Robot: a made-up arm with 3 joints. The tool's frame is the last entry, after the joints.
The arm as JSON. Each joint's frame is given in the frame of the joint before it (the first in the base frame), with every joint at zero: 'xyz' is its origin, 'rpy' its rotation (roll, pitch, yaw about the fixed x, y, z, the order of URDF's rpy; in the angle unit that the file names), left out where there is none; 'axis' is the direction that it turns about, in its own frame. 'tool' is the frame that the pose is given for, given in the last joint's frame.
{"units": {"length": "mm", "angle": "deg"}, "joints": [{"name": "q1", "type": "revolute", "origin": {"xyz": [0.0, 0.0, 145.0]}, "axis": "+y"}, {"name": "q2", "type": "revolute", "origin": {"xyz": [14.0, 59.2, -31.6]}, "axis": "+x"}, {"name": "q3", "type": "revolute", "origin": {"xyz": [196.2, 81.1, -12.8]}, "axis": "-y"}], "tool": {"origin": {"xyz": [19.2, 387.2, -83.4]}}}
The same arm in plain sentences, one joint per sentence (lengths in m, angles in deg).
The arm has three revolute joints in a row. What follows holds with every joint at zero, and every direction is one of the base frame's.
Joint 1 lies 0.145 m along +z from the base frame's origin and rotates about +y.
Joint 2 lies 0.014 m along +x and 0.0592 m along +y and 0.0316 m along -z from joint 1 and rotates about +x.
Joint 3 lies 0.1962 m along +x and 0.0811 m along +y and 0.0128 m along -z from joint 2 and rotates about -y.
The tool frame, which is the frame that the pose is given for, lies 0.0192 m along +x and 0.3872 m along +y and 0.0834 m along -z from joint 3; its axes are parallel to the base frame's.

